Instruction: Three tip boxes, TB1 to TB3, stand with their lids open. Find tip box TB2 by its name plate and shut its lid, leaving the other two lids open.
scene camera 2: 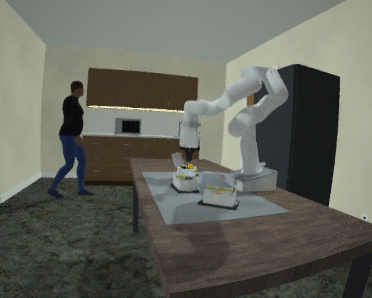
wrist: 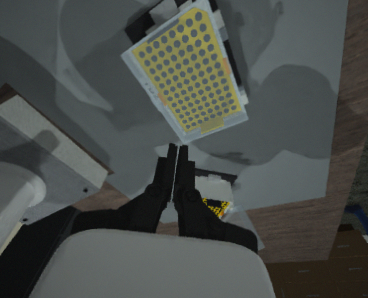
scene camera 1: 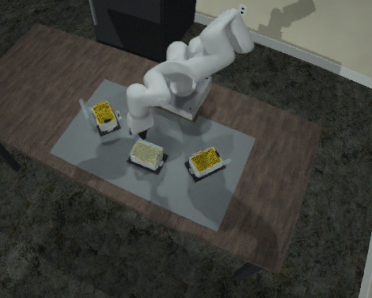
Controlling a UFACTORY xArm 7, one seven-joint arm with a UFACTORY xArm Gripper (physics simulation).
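Places are measured from the arm's base along level axes (x ahead, y left, z up), in centimetres.
Where they show: gripper, fingertip midpoint: (scene camera 2: 188,161) (wrist: 177,155) (scene camera 1: 143,136); arm's base, link origin: (scene camera 2: 251,171) (wrist: 9,184) (scene camera 1: 183,85).
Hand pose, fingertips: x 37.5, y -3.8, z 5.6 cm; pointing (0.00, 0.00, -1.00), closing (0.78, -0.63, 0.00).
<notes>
Things, the pixels of their top centre, and the offset from my fingertips. Level surfaces: height alone.
- middle tip box, top centre: (wrist: 181,96) (scene camera 1: 147,148) (scene camera 2: 187,173) dx +1.4, dy +2.4, dz -6.0 cm
- left tip box, top centre: (wrist: 201,213) (scene camera 1: 105,111) (scene camera 2: 189,166) dx -9.9, dy -24.7, dz -7.1 cm
- right tip box, top centre: (scene camera 2: 221,187) (scene camera 1: 205,156) dx -4.8, dy +26.7, dz -7.1 cm
- grey mat, surface height: dz -13.7 cm
- wooden table, surface height: dz -14.0 cm
The middle tip box (scene camera 1: 146,154) (scene camera 2: 185,182) (wrist: 187,72) has its clear lid lying over the yellow tip rack, flat or nearly so. The left tip box (scene camera 1: 104,115) (wrist: 214,187) has its clear lid (scene camera 1: 86,111) (scene camera 2: 177,159) standing open. The right tip box (scene camera 1: 205,161) (scene camera 2: 220,196) also has its lid open. No name plate is readable, so I cannot tell which box is TB2. My gripper (scene camera 1: 143,135) (scene camera 2: 189,157) (wrist: 177,155) is shut and empty, above the mat beside the middle box, on the robot-base side in scene camera 1.
The boxes stand on a grey mat (scene camera 1: 210,210) (scene camera 2: 175,215) (wrist: 305,40) on the wooden table (scene camera 1: 290,150) (scene camera 2: 280,245). The robot base (scene camera 1: 201,102) (scene camera 2: 260,183) (wrist: 60,150) stands at the mat's edge. A dark cabinet (scene camera 1: 135,22) (scene camera 2: 315,130) and a person (scene camera 2: 72,120) are beyond the table.
</notes>
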